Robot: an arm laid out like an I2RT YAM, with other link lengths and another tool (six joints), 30 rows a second.
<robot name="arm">
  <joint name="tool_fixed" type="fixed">
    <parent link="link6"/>
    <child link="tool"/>
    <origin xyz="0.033 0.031 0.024" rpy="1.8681 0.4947 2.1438"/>
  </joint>
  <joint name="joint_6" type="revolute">
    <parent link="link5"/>
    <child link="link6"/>
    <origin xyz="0.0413 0 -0.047"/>
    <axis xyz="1 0 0"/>
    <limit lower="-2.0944" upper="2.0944"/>
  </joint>
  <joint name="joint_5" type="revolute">
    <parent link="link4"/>
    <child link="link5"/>
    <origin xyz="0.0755 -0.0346 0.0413"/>
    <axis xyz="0 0 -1"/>
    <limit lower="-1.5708" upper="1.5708"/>
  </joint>
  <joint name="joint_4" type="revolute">
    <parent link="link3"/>
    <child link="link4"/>
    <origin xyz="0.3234 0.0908 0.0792"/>
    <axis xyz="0 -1 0"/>
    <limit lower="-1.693" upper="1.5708"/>
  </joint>
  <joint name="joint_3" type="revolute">
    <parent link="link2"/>
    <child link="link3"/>
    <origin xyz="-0.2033 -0.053 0"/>
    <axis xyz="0 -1 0"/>
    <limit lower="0" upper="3.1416"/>
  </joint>
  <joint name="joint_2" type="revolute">
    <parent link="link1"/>
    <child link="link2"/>
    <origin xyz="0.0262 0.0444 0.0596"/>
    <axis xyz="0 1 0"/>
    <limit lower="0" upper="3.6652"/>
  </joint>
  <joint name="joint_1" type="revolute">
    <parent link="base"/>
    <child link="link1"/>
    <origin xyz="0 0 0.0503"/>
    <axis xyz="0 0 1"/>
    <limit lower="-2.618" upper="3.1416"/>
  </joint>
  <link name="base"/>
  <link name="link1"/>
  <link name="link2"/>
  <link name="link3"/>
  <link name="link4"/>
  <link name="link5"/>
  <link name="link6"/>
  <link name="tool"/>
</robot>
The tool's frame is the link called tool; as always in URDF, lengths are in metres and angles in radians.
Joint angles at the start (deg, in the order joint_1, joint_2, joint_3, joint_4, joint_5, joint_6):
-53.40, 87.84, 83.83, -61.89, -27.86, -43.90
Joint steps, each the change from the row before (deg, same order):
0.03, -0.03, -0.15, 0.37, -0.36, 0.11
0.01, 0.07, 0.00, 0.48, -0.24, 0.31
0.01, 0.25, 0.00, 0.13, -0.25, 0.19
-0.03, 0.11, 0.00, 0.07, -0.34, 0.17
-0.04, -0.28, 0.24, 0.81, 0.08, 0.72
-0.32, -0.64, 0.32, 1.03, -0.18, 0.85
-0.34, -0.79, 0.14, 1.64, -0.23, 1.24
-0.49, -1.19, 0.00, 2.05, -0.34, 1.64
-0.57, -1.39, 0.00, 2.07, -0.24, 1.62
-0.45, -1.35, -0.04, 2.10, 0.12, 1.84
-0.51, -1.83, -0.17, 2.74, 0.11, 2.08
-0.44, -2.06, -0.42, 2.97, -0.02, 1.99
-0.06, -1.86, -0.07, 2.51, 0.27, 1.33
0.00, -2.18, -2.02, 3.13, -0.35, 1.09
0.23, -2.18, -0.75, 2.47, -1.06, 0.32
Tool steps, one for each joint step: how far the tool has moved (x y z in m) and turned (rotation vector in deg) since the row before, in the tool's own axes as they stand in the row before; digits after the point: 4 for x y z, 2 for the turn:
-0.0004, 0.0004, 0.0003, -0.35, -0.12, -0.22
-0.0012, 0.0004, -0.0002, -0.33, -0.29, -0.06
-0.0010, -0.0003, 0.0010, -0.31, 0.17, 0.11
-0.0004, 0.0000, 0.0002, -0.38, 0.10, 0.04
-0.0012, 0.0020, -0.0038, -0.23, -1.17, 0.00
-0.0009, 0.0024, -0.0076, -0.53, -1.80, -0.14
-0.0017, 0.0027, -0.0082, -0.76, -2.27, -0.14
-0.0016, 0.0034, -0.0107, -1.07, -2.85, -0.12
-0.0013, 0.0039, -0.0122, -1.01, -3.08, -0.21
-0.0017, 0.0042, -0.0114, -0.88, -3.06, 0.03
-0.0016, 0.0061, -0.0144, -1.12, -3.86, -0.36
-0.0010, 0.0072, -0.0144, -1.29, -3.89, -0.74
-0.0002, 0.0096, -0.0132, -0.88, -3.50, -1.34
0.0022, 0.0039, -0.0050, -1.20, -2.36, -1.26
0.0034, 0.0112, -0.0105, -1.53, -2.29, -2.82

